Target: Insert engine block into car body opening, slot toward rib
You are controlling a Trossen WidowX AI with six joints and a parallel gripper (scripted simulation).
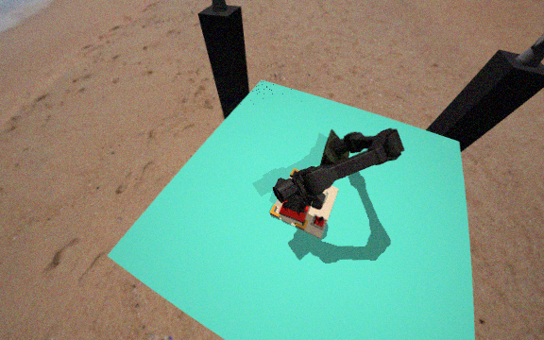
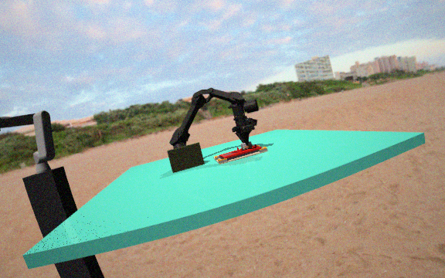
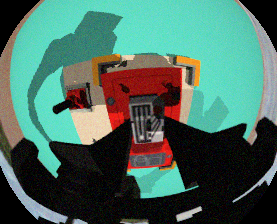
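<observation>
The dark peg is 110 mm to the left of my gripper tip, 40 mm ahead of it and 10 mm below it. The rest, counted from my gripper tip: engine block: 10 mm below.
</observation>
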